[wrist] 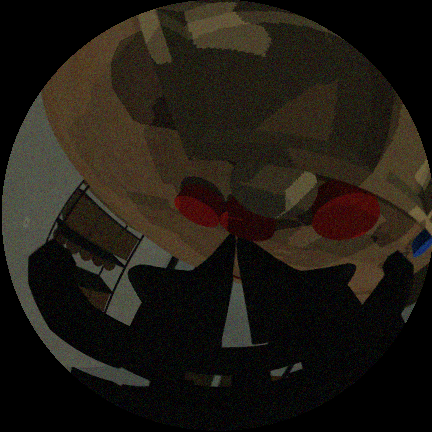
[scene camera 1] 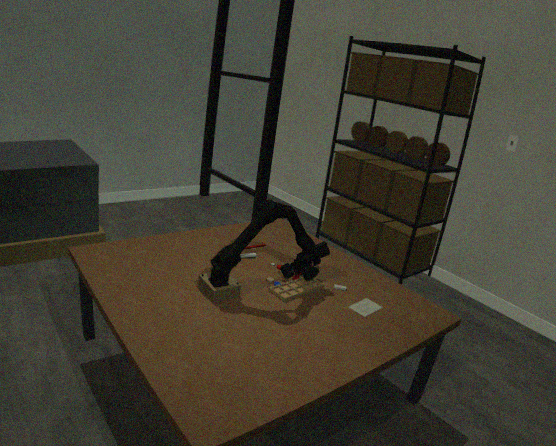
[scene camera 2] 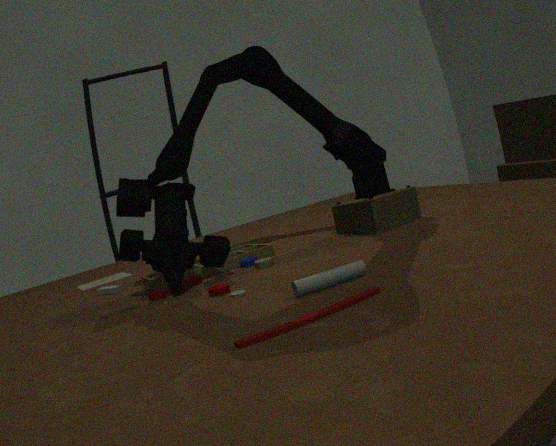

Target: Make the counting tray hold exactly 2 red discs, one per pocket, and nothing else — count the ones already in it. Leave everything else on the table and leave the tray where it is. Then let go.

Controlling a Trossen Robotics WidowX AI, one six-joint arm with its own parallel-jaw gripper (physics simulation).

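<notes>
The counting tray [scene camera 1: 291, 289] [scene camera 2: 255, 250] lies flat on the table beside the arm. In scene camera 1 its pockets look tan. Three red discs [wrist: 198, 206] [wrist: 247, 223] [wrist: 346, 217] lie on the table close together by the tray's edge; two of them also show in scene camera 2 [scene camera 2: 158, 294] [scene camera 2: 193, 280]. A fourth red disc [scene camera 2: 219, 289] lies apart. My gripper [scene camera 1: 296, 271] [scene camera 2: 174, 285] [wrist: 234, 238] is down at table level with its fingertips together at the rim of the middle disc.
A blue disc [scene camera 2: 248, 261] [wrist: 421, 243] and a tan disc [scene camera 2: 263, 263] lie by the tray. A grey cylinder [scene camera 2: 329, 277], a red rod [scene camera 2: 307, 323], a small white disc [scene camera 2: 237, 293] and a white card [scene camera 1: 365, 306] lie around. A shelf rack [scene camera 1: 455, 186] stands behind.
</notes>
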